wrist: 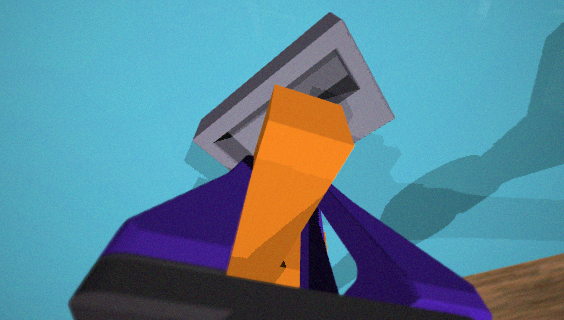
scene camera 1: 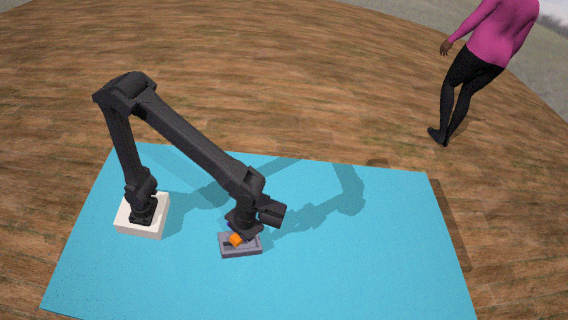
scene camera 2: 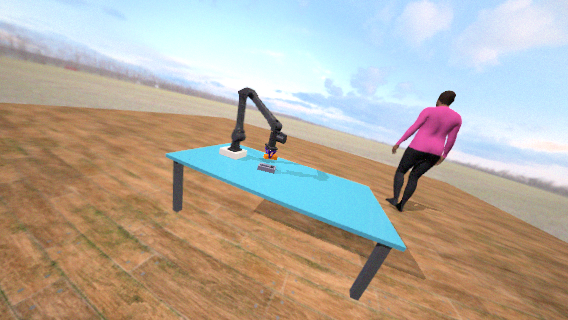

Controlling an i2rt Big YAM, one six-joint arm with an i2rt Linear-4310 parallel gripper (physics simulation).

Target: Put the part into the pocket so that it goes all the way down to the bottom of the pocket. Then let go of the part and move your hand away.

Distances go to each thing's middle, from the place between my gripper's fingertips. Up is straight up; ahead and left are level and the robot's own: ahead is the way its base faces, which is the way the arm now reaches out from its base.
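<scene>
Orange L-shaped part (wrist: 304,141): my gripper is 10 mm short of it, 20 mm to the right of it and 10 mm below it. Grey pocket block (scene camera 1: 228,250): 10 mm behind my hand, 30 mm to the left of it and 100 mm below it. Going by their middles, the orange L-shaped part is the nearest to my gripper of the things named here.
</scene>
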